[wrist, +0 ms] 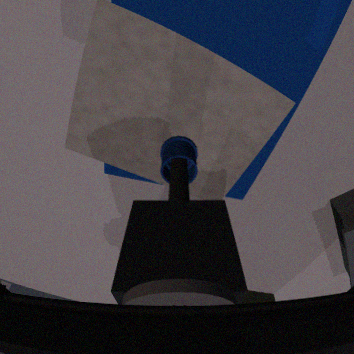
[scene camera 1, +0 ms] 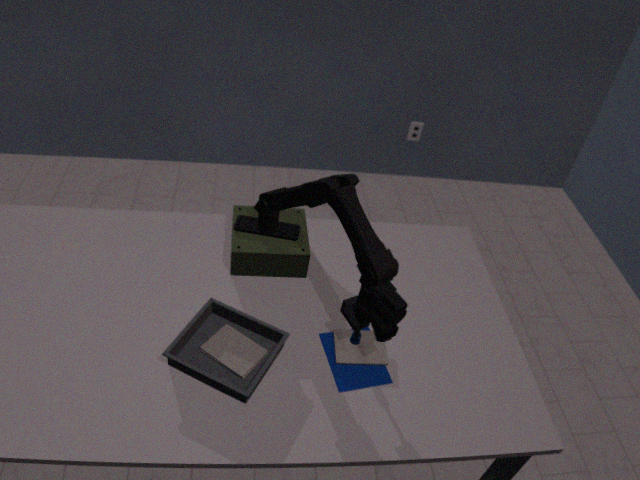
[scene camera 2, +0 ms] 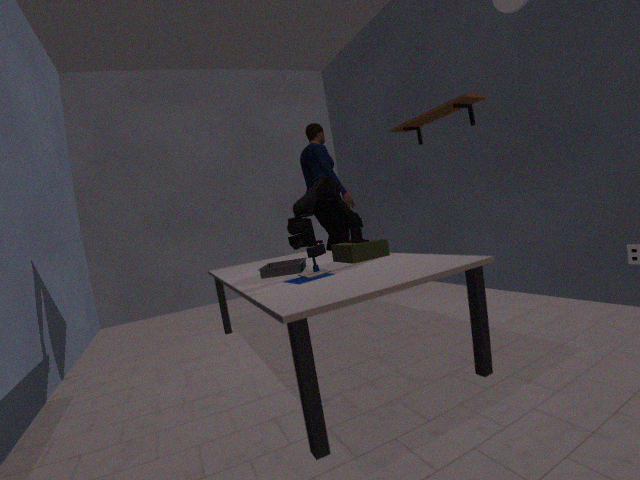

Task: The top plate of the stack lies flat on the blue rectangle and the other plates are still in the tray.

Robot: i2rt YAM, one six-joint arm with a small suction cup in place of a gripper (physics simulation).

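Where they show: hand, its tool point: (wrist: 178,146) (scene camera 1: 354,342); arm's base, origin of its link: (scene camera 1: 267,229) (scene camera 2: 357,242).
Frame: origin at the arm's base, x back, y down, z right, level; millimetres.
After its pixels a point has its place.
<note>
My suction cup (scene camera 1: 355,338) (scene camera 2: 315,268) (wrist: 179,150) is blue and is shut on a thin beige plate (scene camera 1: 359,355) {y 75, x -365, z -325 mm} (scene camera 2: 308,274) {y 75, x -363, z -335 mm} (wrist: 135,95) {y 73, x -338, z -358 mm}, near one edge of it. The plate looks about level, over the back part of the blue rectangle (scene camera 1: 359,377) {y 93, x -423, z -331 mm} (scene camera 2: 298,280) {y 93, x -411, z -331 mm} (wrist: 240,35) {y 93, x -408, z -322 mm}. It is turned relative to the rectangle, and parts of it overhang the rectangle's edges. Whether it touches the rectangle or hovers slightly above is hard to tell. Another beige plate (scene camera 1: 235,350) {y 80, x -416, z 3 mm} lies in the grey tray (scene camera 1: 206,379) {y 72, x -526, z 53 mm} (scene camera 2: 281,268) {y 56, x -453, z -90 mm}; how many are stacked there is unclear.
The arm's green base block (scene camera 1: 269,263) {y 38, x -111, z -30 mm} (scene camera 2: 361,251) {y 41, x -31, z -135 mm} stands at the back of the white table (scene camera 1: 103,413) {y 94, x -663, z 270 mm} (scene camera 2: 392,276) {y 94, x -107, z -659 mm}. The tray stands left of the rectangle in scene camera 1. A person (scene camera 2: 316,162) shows behind the arm. A wooden shelf (scene camera 2: 439,112) hangs on the wall.
</note>
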